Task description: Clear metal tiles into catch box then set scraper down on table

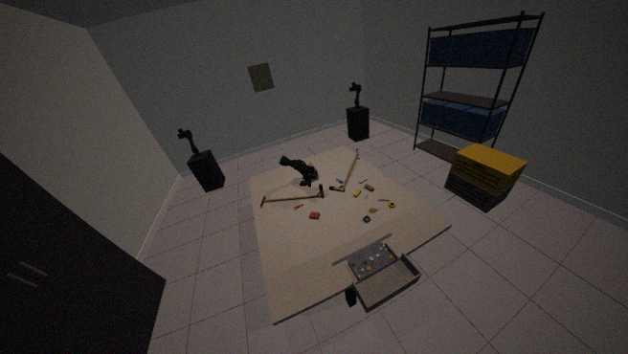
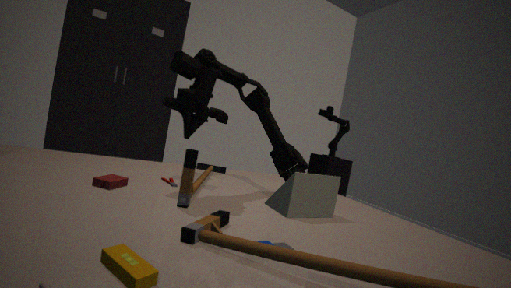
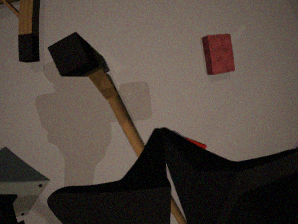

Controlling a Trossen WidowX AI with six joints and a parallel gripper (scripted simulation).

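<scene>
My gripper tip is 10 mm short of the red clip, 140 mm to the left of it and 160 mm above it. The rest, counted from my gripper tip: long scraper: 100 mm behind, 170 mm to the right, 100 mm below; red block: 180 mm ahead, 40 mm to the right, 150 mm below; yellow block: 90 mm ahead, 380 mm to the left, 150 mm below.
</scene>
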